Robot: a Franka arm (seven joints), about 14 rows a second.
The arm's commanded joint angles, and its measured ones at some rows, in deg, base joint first. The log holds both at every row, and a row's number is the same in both.
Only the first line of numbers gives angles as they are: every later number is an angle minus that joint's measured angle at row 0.
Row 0, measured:
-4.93 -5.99 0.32 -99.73 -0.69 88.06 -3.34
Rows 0 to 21, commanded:
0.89 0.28 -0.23 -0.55 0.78 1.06 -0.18
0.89 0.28 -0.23 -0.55 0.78 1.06 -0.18
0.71 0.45 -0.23 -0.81 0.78 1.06 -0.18
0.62 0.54 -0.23 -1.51 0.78 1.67 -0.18
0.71 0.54 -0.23 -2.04 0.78 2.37 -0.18
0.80 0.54 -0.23 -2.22 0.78 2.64 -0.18
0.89 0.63 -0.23 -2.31 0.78 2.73 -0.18
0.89 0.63 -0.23 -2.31 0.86 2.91 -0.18
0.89 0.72 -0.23 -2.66 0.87 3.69 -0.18
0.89 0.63 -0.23 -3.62 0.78 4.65 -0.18
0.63 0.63 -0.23 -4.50 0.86 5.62 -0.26
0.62 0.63 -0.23 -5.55 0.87 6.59 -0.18
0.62 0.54 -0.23 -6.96 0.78 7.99 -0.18
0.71 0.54 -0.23 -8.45 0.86 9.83 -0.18
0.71 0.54 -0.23 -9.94 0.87 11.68 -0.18
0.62 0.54 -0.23 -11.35 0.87 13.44 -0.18
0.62 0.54 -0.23 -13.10 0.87 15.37 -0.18
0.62 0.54 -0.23 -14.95 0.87 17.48 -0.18
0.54 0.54 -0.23 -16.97 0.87 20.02 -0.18
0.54 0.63 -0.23 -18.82 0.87 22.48 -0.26
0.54 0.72 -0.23 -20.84 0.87 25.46 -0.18
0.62 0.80 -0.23 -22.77 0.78 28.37 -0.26
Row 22, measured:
0.61 1.82 -0.13 -18.32 0.17 23.54 0.00
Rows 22 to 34, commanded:
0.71 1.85 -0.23 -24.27 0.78 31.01 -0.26
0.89 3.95 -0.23 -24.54 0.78 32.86 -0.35
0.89 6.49 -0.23 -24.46 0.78 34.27 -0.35
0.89 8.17 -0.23 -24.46 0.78 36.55 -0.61
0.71 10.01 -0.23 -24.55 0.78 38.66 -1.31
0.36 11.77 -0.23 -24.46 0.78 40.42 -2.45
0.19 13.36 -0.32 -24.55 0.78 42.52 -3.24
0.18 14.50 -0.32 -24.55 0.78 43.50 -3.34
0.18 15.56 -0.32 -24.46 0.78 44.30 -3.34
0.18 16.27 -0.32 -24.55 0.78 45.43 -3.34
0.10 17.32 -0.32 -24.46 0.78 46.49 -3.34
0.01 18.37 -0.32 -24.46 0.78 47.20 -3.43
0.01 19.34 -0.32 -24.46 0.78 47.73 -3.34
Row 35, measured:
0.50 17.82 -0.44 -24.68 0.18 46.46 -2.01
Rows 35 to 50, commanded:
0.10 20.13 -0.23 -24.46 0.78 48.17 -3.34
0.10 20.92 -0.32 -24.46 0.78 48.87 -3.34
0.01 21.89 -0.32 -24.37 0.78 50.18 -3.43
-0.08 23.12 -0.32 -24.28 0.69 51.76 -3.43
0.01 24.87 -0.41 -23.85 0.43 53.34 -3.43
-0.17 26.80 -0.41 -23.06 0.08 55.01 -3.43
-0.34 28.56 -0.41 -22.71 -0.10 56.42 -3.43
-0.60 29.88 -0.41 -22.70 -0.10 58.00 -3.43
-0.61 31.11 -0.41 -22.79 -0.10 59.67 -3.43
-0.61 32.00 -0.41 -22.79 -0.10 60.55 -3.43
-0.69 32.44 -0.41 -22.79 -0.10 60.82 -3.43
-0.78 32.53 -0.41 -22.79 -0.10 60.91 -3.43
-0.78 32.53 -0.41 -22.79 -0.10 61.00 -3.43
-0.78 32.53 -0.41 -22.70 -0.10 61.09 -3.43
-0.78 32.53 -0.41 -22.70 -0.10 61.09 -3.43
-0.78 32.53 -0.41 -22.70 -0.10 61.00 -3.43
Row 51, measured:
0.03 32.58 -0.84 -23.20 0.14 60.70 -2.38
